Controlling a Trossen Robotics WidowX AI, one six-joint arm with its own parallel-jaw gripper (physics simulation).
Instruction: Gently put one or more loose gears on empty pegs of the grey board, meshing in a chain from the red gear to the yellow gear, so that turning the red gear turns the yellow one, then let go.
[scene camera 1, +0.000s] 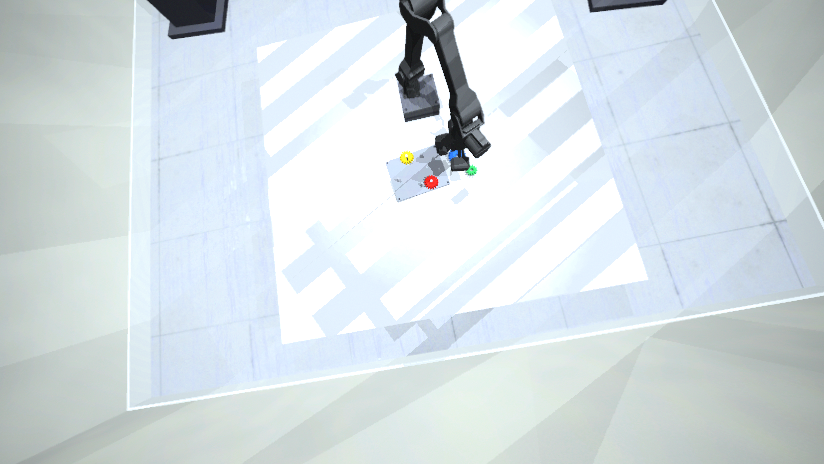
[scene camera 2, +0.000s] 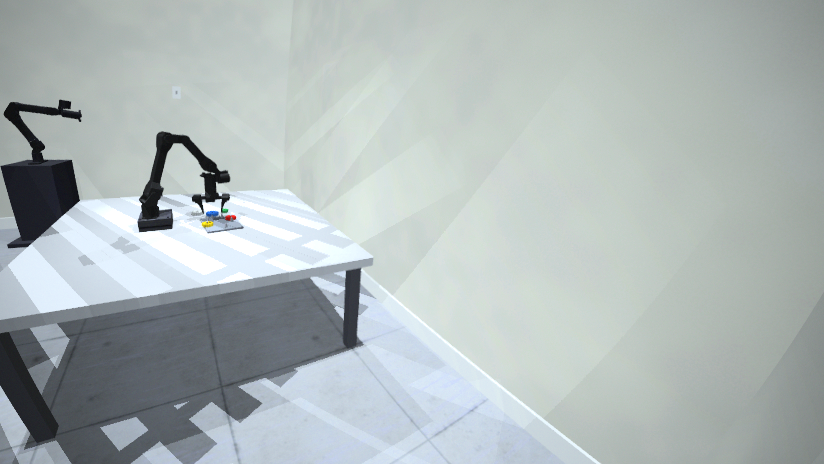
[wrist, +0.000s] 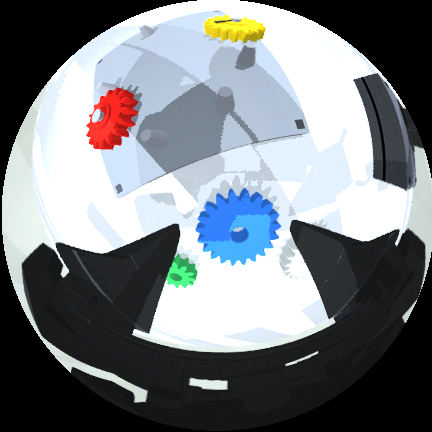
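Where they show: gripper, between the fingertips: (scene camera 1: 455, 156) (scene camera 2: 212, 213) (wrist: 236, 227); arm's base, origin of its link: (scene camera 1: 411, 90) (scene camera 2: 150, 216).
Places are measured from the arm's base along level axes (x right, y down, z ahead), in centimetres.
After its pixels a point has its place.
Observation:
The grey board (scene camera 1: 406, 190) {x 3.9, y 4.8, z 38.4 cm} (wrist: 270, 110) {x -7.0, y 4.8, z 23.6 cm} bears the red gear (scene camera 1: 431, 182) {x -5.8, y 3.0, z 36.5 cm} (scene camera 2: 230, 217) {x -3.8, y 3.3, z 35.9 cm} (wrist: 112, 122) {x -6.8, y 3.3, z 34.7 cm} and the yellow gear (scene camera 1: 406, 157) {x 3.2, y 3.0, z 25.9 cm} (scene camera 2: 207, 224) {x 5.1, y 3.5, z 25.6 cm} (wrist: 234, 31), apart, each on a peg. Several pegs are empty, among them a near peg (wrist: 225, 102) {x -7.4, y 3.3, z 26.8 cm} and another peg (wrist: 156, 138) {x -9.1, y 3.3, z 31.0 cm}. The big blue gear (scene camera 2: 212, 213) {x -13.9, y 3.9, z 26.3 cm} (wrist: 217, 227) {x -15.4, y 3.9, z 27.6 cm} lies off the board's near edge in the wrist view. My gripper (scene camera 2: 212, 211) {x -15.6, y 4.3, z 26.2 cm} (wrist: 236, 227) {x -15.6, y 4.3, z 26.2 cm} is open, its fingers standing wide on either side of the blue gear. The green gear (scene camera 1: 471, 170) {x -20.8, y 3.8, z 33.0 cm} (wrist: 182, 275) {x -20.8, y 3.9, z 31.3 cm} is partly behind the left finger; the white gear (wrist: 292, 262) {x -19.8, y 4.1, z 20.5 cm} is partly hidden by the right finger.
My arm's base (scene camera 1: 419, 103) {x -2.8, y -0.2, z 6.1 cm} (scene camera 2: 155, 220) {x 4.3, y 0.7, z 2.9 cm} (wrist: 382, 130) stands on the white table (scene camera 2: 190, 288) {x 61.9, y 5.7, z 24.9 cm}, near the board's yellow-gear side. The green gear lies close beside the blue gear on one side, the white gear on the other. Another arm stands on a dark pedestal (scene camera 2: 40, 195) beyond the table.

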